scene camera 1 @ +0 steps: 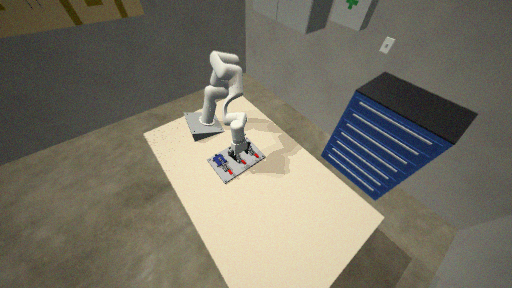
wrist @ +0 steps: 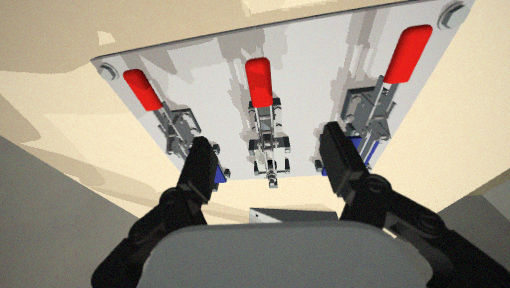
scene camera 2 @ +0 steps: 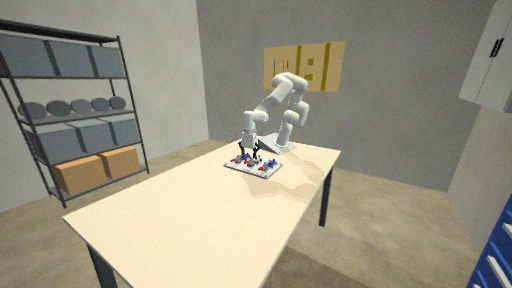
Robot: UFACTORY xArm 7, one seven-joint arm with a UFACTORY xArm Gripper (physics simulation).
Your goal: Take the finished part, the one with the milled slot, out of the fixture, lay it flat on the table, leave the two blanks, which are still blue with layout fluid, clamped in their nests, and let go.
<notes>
In view: the gripper (wrist: 264,142), a red handle (wrist: 258,71) and a fixture plate (wrist: 314,60).
</notes>
